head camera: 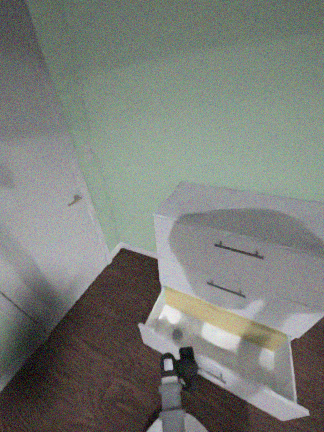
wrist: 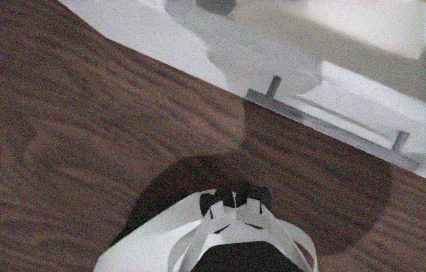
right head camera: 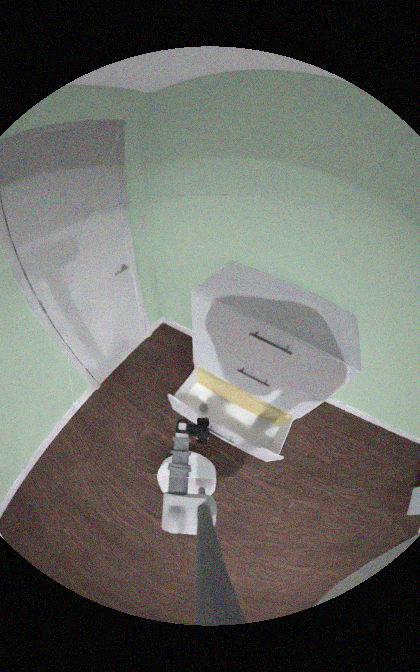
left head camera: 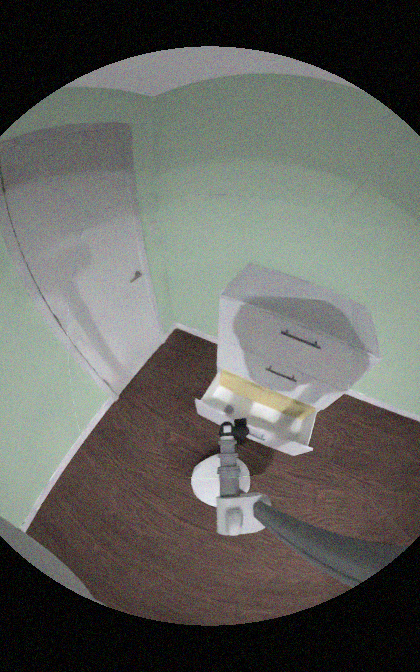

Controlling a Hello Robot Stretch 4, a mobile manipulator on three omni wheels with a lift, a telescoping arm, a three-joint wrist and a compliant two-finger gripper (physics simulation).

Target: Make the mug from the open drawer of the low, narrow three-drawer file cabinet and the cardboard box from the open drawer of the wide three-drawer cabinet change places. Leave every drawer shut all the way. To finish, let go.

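The wide white cabinet (head camera: 280, 280) (left head camera: 325, 365) (right head camera: 300, 370) has its bottom drawer (head camera: 155, 341) (left head camera: 207, 411) (right head camera: 181, 407) (wrist: 165, 50) pulled out. Its upper two drawers look shut. The mug, a small dark grey round shape from above (head camera: 177, 334) (left head camera: 229, 409) (right head camera: 203, 407) (wrist: 216, 5), stands inside, towards the drawer's left end. My gripper (head camera: 187, 382) (left head camera: 241, 437) (right head camera: 202, 437) (wrist: 234, 197) is shut and empty, pointing down over the floor just outside the drawer front, near the handle (wrist: 330, 130) and apart from it. The cardboard box and the low, narrow file cabinet are not recognisable in these views.
A white door (head camera: 40, 225) (left head camera: 110, 300) (right head camera: 95, 295) stands to the left, and a green wall (head camera: 200, 125) rises behind the cabinet. Dark wooden floor (head camera: 100, 340) (right head camera: 300, 500) lies around my base. A small white object (right head camera: 414, 501) shows at the right edge of the right head view.
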